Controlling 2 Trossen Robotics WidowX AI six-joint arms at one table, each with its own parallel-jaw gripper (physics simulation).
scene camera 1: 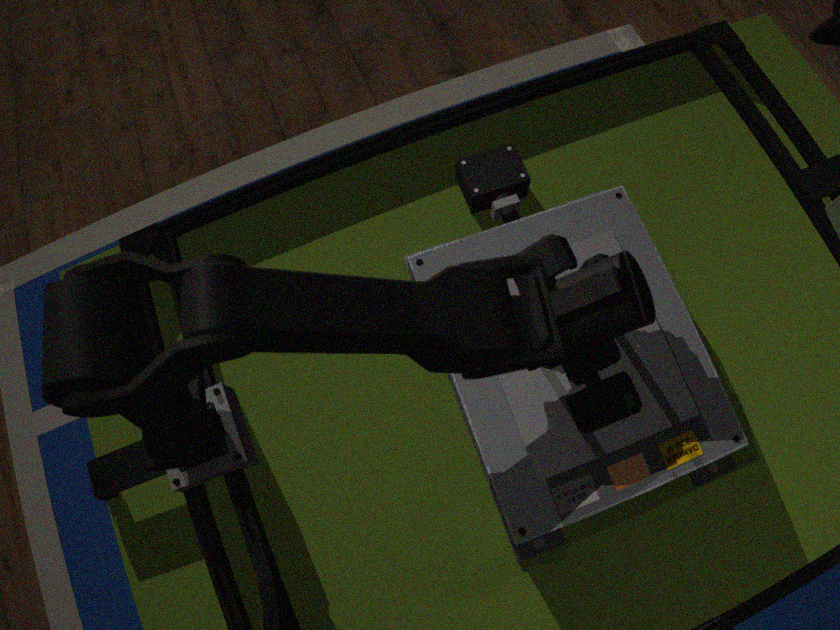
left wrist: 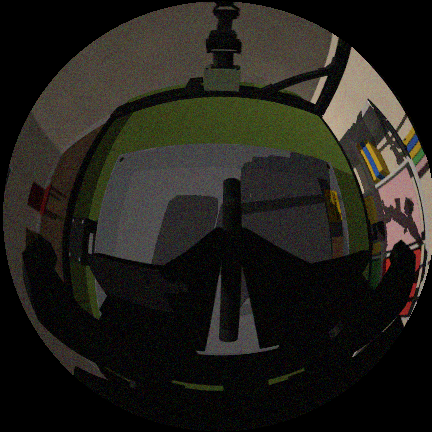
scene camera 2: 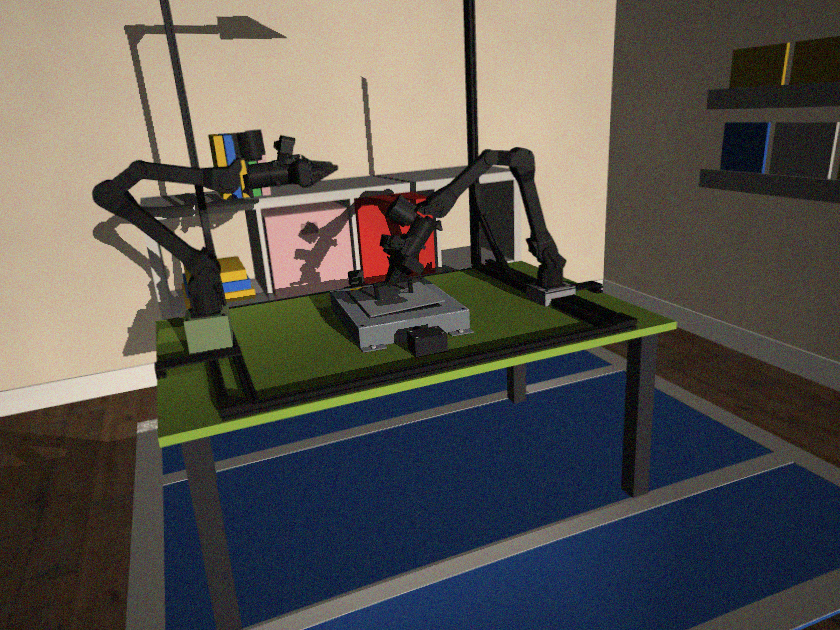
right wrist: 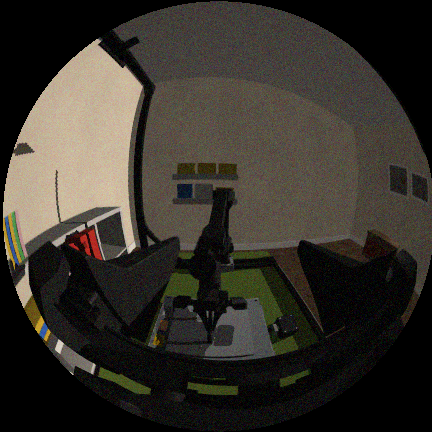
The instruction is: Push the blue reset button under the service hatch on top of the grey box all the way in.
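The grey box point(scene camera 1: 474, 420) point(scene camera 2: 379, 335) point(left wrist: 107, 210) point(right wrist: 255, 325) lies on the green table. The service hatch point(scene camera 1: 536, 400) point(scene camera 2: 426, 295) point(left wrist: 200, 181) is a flat grey plate on its top; I cannot tell whether it lies flush or slightly raised. My left gripper point(scene camera 2: 401, 279) point(left wrist: 230, 233) points down over the hatch and is shut on the hatch's black bar handle point(left wrist: 231, 200). Its fingertips are hidden under the wrist in scene camera 1. The blue button does not show in any view. My right gripper point(scene camera 2: 332, 167) point(right wrist: 241, 245) is open and empty, held high beside the box.
A small black block point(scene camera 1: 491, 169) point(scene camera 2: 427, 340) point(left wrist: 77, 240) point(right wrist: 287, 324) sits beside the box, joined by a short connector. A yellow label point(scene camera 1: 681, 449) point(left wrist: 334, 204) and an orange label point(scene camera 1: 629, 471) are along one box edge. Black rails point(scene camera 1: 407, 139) run along the table edges.
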